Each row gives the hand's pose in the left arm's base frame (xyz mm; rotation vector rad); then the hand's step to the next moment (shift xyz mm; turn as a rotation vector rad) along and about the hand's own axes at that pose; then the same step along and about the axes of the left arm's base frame.
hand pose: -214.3 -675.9 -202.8 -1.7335 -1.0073 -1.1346
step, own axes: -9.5 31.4 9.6 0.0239 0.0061 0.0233
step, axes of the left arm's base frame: 28.9 -3.9 -17.8 0.0190 0.0236 0.0152
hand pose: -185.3 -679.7 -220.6 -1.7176 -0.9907 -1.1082
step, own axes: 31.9 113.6 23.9 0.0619 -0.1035 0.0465
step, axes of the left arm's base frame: 119.9 -10.1 -2.0 -0.0637 0.0880 0.0700
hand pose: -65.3 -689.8 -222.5 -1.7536 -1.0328 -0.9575
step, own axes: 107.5 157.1 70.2 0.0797 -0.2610 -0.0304
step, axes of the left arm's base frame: 195.3 47.3 27.8 -0.2153 0.0661 0.1571
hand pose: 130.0 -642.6 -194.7 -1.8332 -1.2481 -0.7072
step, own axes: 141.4 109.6 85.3 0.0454 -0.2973 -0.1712
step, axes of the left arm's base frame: 154.3 119.6 34.2 -0.2635 -0.0627 0.2154
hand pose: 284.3 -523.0 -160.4 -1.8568 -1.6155 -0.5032
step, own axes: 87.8 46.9 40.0 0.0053 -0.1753 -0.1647
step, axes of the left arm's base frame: 57.2 89.0 17.8 -0.1521 -0.0955 0.1601
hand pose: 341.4 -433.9 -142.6 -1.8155 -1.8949 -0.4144
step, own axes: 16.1 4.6 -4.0 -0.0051 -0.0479 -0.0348
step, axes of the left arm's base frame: 5.0 11.8 11.4 -0.0429 -0.0262 0.0317
